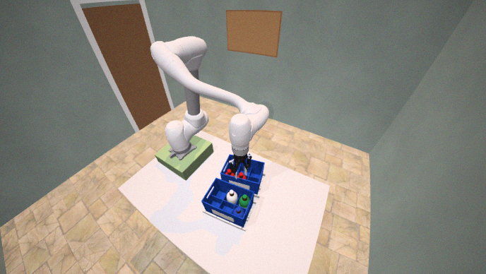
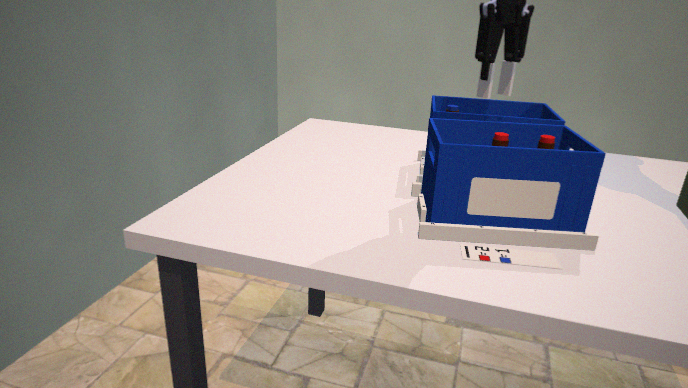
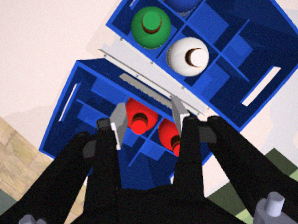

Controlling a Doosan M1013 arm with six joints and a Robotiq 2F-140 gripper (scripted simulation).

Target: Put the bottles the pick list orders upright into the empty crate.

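My hand is 17 cm above the blue bottle, 16 cm to the left of it and 11 cm short of it. Round my hand: white bottle 17 cm below, 10 cm to the right; then red bottle 17 cm below, 5 cm to the left, 3 cm behind; then green-label bottle 17 cm below, 9 cm ahead, 7 cm to the right.
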